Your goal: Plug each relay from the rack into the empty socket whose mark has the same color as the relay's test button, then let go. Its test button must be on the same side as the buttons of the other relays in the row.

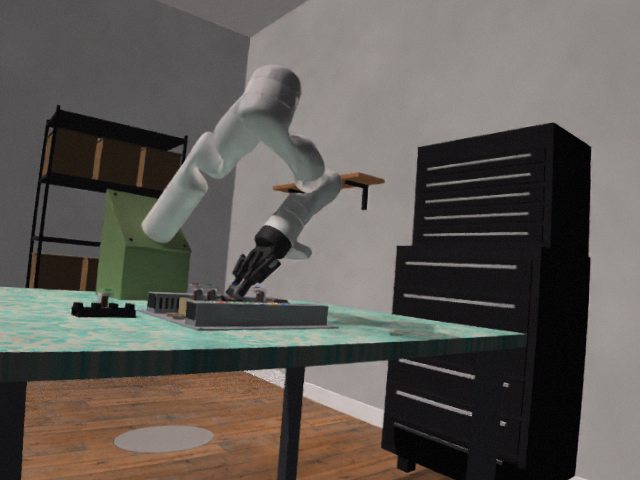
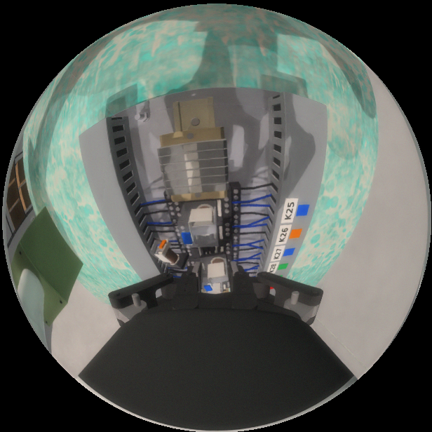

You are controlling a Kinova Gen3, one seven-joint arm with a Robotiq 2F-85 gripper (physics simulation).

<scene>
In view: the gripper (image 1: pixel 232 296), an orange-button relay (image 2: pixel 165 249) and a blue-button relay (image 2: pixel 214 266).
The gripper is seen too in image 2 (image 2: pixel 215 269).
</scene>
